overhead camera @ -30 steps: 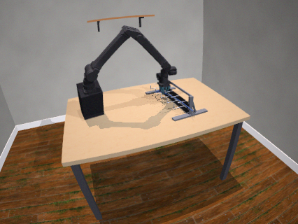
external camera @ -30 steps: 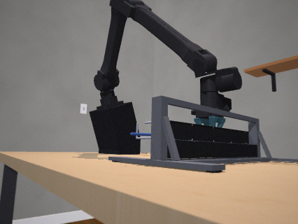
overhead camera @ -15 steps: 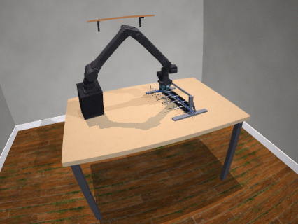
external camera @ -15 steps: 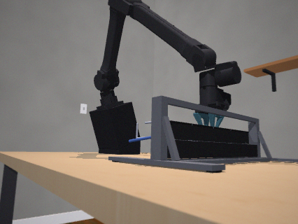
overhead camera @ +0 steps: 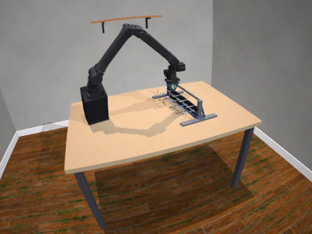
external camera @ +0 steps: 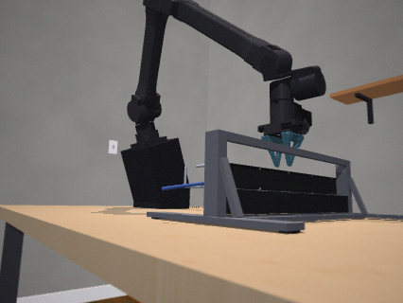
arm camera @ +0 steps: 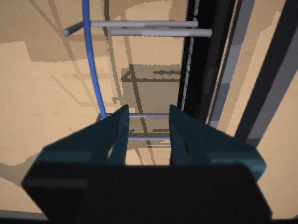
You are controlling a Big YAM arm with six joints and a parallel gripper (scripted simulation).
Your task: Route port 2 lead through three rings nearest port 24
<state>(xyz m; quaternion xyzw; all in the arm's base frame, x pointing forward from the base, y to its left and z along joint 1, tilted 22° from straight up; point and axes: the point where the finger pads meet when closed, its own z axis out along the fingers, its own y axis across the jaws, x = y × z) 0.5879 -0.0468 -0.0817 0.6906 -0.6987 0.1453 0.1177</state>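
The grey rack lies 60 mm below my hand, 60 mm ahead of it and 50 mm to the right of it.
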